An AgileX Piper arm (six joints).
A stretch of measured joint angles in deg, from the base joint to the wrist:
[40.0, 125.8, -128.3, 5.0, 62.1, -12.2]
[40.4, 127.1, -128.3, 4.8, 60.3, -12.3]
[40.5, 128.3, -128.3, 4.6, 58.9, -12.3]
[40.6, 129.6, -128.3, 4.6, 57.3, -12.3]
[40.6, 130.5, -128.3, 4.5, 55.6, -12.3]
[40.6, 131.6, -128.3, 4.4, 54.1, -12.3]
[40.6, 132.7, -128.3, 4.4, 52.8, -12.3]
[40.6, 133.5, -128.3, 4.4, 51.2, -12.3]
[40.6, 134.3, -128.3, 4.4, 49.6, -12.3]
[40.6, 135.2, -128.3, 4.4, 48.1, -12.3]
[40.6, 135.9, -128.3, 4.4, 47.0, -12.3]
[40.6, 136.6, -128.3, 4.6, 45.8, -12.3]
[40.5, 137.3, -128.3, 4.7, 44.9, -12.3]
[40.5, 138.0, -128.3, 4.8, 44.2, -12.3]
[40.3, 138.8, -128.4, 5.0, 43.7, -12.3]
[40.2, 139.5, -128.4, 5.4, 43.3, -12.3]
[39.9, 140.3, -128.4, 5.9, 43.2, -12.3]
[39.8, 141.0, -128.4, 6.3, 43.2, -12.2]
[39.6, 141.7, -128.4, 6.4, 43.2, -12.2]
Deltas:
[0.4, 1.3, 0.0, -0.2, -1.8, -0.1]
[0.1, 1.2, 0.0, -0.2, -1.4, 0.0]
[0.1, 1.3, 0.0, 0.0, -1.6, 0.0]
[0.0, 0.9, 0.0, -0.1, -1.7, 0.0]
[0.0, 1.1, 0.0, -0.1, -1.5, 0.0]
[0.0, 1.1, 0.0, 0.0, -1.3, 0.0]
[0.0, 0.8, 0.0, 0.0, -1.6, 0.0]
[0.0, 0.8, 0.0, 0.0, -1.6, 0.0]
[0.0, 0.9, 0.0, 0.0, -1.5, 0.0]
[0.0, 0.7, 0.0, 0.0, -1.1, 0.0]
[0.0, 0.7, 0.0, 0.2, -1.2, 0.0]
[-0.1, 0.7, 0.0, 0.1, -0.9, 0.0]
[0.0, 0.7, 0.0, 0.1, -0.7, 0.0]
[-0.2, 0.8, -0.1, 0.2, -0.5, 0.0]
[-0.1, 0.7, 0.0, 0.4, -0.4, 0.0]
[-0.3, 0.8, 0.0, 0.5, -0.1, 0.0]
[-0.1, 0.7, 0.0, 0.4, 0.0, 0.1]
[-0.2, 0.7, 0.0, 0.1, 0.0, 0.0]

